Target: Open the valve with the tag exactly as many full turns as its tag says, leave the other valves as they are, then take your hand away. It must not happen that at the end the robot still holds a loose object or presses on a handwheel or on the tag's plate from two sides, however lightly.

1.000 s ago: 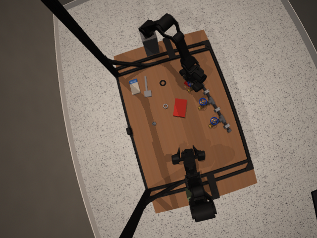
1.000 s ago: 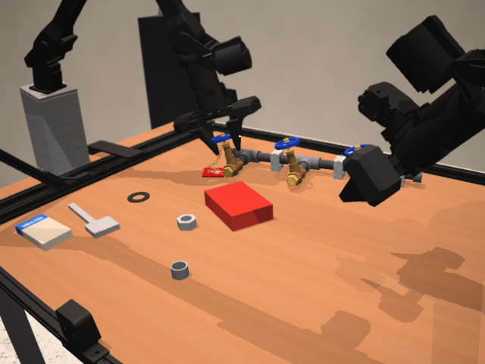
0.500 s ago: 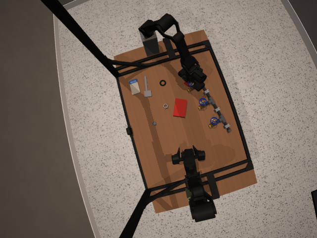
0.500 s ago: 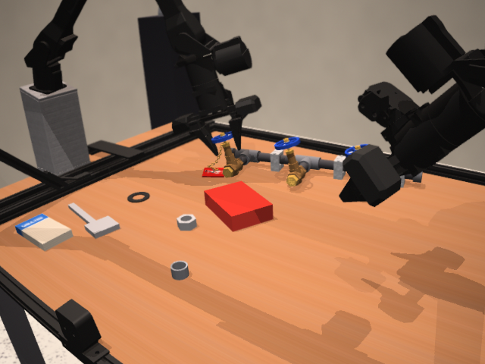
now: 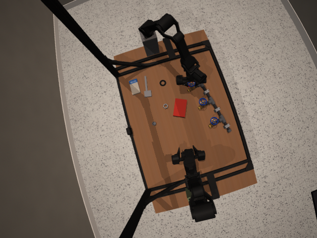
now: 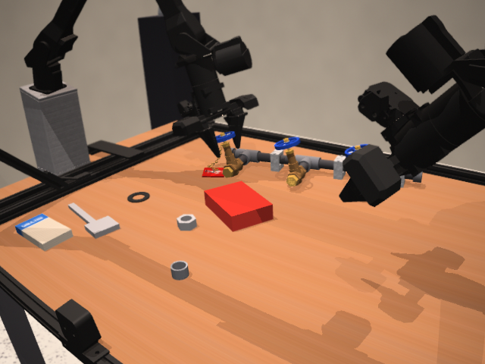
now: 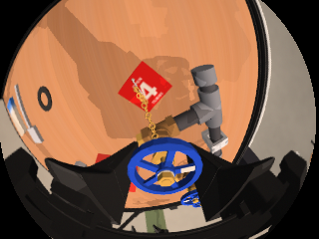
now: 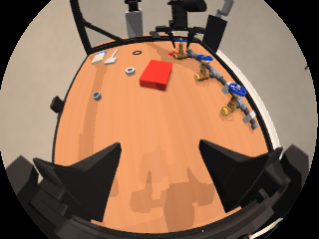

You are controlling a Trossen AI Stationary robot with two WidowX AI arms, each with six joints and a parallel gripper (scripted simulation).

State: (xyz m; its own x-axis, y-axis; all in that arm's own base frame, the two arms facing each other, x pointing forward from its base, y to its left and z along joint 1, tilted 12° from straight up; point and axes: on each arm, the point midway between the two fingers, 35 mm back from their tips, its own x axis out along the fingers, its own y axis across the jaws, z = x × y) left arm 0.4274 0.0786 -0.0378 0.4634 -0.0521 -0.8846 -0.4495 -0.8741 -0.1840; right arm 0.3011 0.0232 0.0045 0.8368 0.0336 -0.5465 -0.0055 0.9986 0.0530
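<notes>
The red tag is 90 mm below my left hand, 40 mm to the left of it and 10 mm behind it. The rest, counted from my left hand: box 380 mm behind, 120 mm to the left, 80 mm below; red block 120 mm to the right, 110 mm behind, 80 mm below; grey t-shaped piece 300 mm behind, 90 mm below, 80 mm to the left.
</notes>
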